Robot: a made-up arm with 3 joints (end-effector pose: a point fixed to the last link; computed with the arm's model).
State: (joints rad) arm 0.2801 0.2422 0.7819
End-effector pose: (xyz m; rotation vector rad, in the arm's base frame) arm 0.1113 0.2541 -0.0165 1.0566 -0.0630 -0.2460
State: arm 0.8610 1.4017 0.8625
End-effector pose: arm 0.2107 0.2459 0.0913 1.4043 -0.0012 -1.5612
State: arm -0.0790 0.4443 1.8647
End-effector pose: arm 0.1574 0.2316 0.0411 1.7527 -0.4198 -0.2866
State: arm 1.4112 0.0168 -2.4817
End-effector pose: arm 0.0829 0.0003 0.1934 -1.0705 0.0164 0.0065
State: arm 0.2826 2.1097 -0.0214
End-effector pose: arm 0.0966 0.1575 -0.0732 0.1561 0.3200 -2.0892
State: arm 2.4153 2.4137 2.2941
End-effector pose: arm 0.1926 0.0423 0.1712 -0.6859 -0.1540 2.5379
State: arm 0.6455 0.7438 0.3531
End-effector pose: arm 0.1248 0.2626 0.0254 0.9506 0.1128 -0.7661
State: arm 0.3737 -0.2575 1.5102
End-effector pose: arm 0.0408 0.2830 0.1083 1.8721 0.1613 0.2526
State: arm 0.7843 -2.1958 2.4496
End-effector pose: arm -0.0142 0.0156 0.1420 -1.4106 -2.0416 -1.8572
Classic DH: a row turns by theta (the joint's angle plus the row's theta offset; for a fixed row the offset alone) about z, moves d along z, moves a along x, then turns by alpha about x. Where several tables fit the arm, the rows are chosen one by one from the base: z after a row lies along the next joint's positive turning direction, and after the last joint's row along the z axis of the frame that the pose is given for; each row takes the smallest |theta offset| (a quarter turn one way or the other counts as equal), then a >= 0, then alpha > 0; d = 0 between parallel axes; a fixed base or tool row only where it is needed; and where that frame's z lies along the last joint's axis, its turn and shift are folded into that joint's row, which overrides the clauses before.
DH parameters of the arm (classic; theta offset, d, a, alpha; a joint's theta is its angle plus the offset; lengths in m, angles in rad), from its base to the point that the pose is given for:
base (fixed): 1.5708 0.1565 0 1.5708
joint 1: 0 0.09 0.0838 1.5708
joint 2: 0 0.1204 0.0261 -1.5708
joint 3: 0 -0.0063 -0.0191 -1.5708
tool (fixed): -1.5708 -0.1446 0 0

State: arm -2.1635 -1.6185 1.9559
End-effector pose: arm -0.0768 -0.1083 0.1456 -0.1601 1.4310 -0.7612
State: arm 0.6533 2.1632 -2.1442
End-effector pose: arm 0.0230 0.1241 0.2189 -0.8275 2.2578 -0.3923
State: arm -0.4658 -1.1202 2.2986
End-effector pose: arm -0.0449 0.1096 0.0583 1.6146 1.2535 0.2392
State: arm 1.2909 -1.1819 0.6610
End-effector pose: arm -0.0047 0.2687 0.1998 1.6889 -0.4238 1.3008
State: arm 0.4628 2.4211 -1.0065
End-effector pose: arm 0.0246 0.2313 0.0689 -0.2464 1.6331 -1.8079
